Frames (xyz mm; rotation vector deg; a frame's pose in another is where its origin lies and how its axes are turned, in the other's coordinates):
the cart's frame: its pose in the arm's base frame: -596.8 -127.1 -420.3 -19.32 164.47 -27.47
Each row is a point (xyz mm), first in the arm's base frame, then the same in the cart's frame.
Working: the arm's base frame: its pose in the cart's frame: -671.5 -139.0 -280.7 19.32 -164.47 27.47

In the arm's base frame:
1: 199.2 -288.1 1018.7
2: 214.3 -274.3 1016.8
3: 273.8 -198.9 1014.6
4: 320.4 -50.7 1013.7
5: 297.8 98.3 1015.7
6: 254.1 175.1 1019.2
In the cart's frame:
1: -958.7 -789.5 -1089.9
2: -976.3 -779.0 -1088.5
3: -1052.0 -720.0 -1094.0
4: -1134.3 -592.0 -1125.3
5: -1151.5 -451.3 -1176.3
6: -1130.3 -373.5 -1212.6

